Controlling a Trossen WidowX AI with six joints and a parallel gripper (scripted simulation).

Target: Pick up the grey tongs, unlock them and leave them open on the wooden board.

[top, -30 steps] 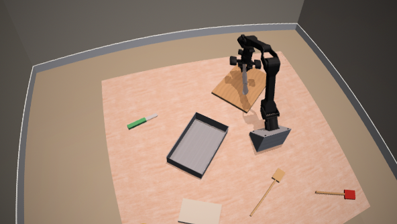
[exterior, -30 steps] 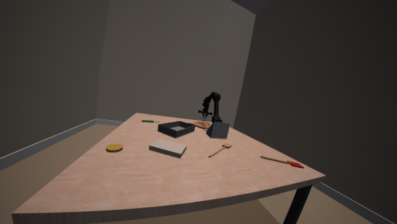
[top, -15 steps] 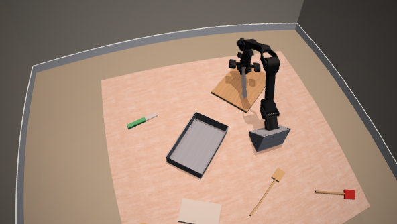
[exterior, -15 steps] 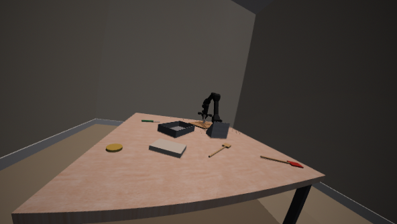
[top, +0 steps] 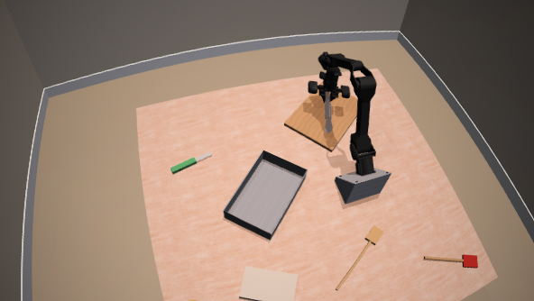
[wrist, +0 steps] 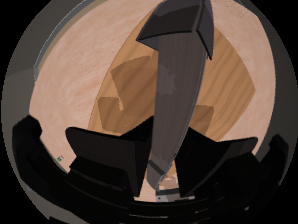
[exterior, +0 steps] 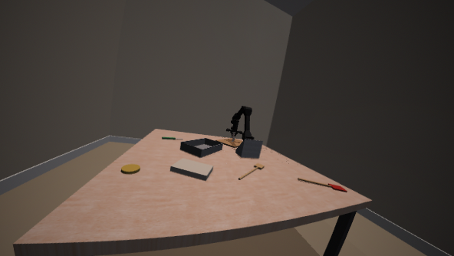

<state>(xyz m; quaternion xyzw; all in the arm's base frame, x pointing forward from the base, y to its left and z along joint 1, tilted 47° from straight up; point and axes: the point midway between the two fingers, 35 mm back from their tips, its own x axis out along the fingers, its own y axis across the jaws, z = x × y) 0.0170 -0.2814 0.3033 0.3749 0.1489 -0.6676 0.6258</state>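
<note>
My gripper tip is now 40 mm above the wooden board and 30 mm to the right of it. The rest, counted from my gripper tip: pale block: 750 mm to the left, 450 mm ahead, 30 mm below; then green-handled knife: 620 mm ahead, 180 mm to the left, 40 mm below; then dark roasting tin: 390 mm to the left, 370 mm ahead, 20 mm below.
</note>
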